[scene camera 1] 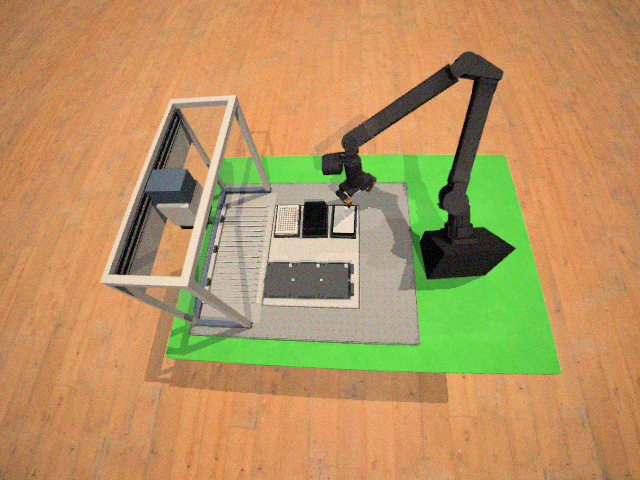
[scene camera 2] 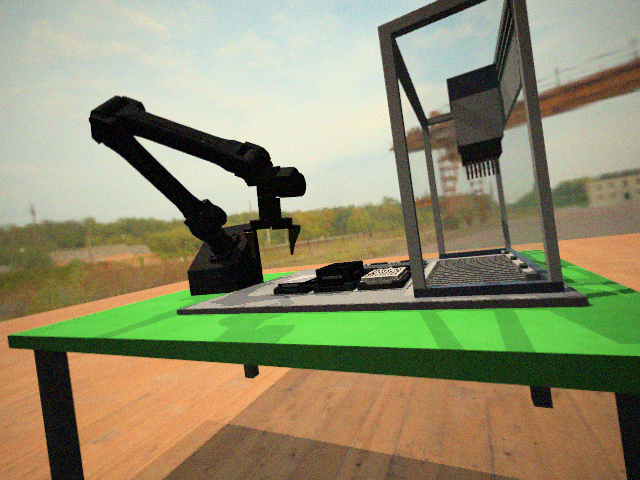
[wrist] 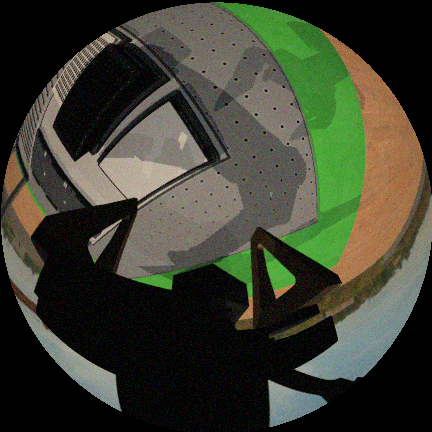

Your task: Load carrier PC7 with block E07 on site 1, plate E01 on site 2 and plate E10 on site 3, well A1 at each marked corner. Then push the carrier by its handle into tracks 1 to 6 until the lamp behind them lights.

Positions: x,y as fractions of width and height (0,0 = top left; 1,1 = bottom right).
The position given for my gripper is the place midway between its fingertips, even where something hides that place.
My gripper (scene camera 2: 0.43,0.53) is open and holds nothing. Also in view: a dark carrier (scene camera 1: 0.52,0.58) and a pipetting head (scene camera 1: 0.29,0.45).
The dark carrier shows as well in the wrist view (wrist: 0.14,0.45). My gripper also shows in scene camera 1 (scene camera 1: 0.56,0.42) and in the wrist view (wrist: 0.45,0.51).
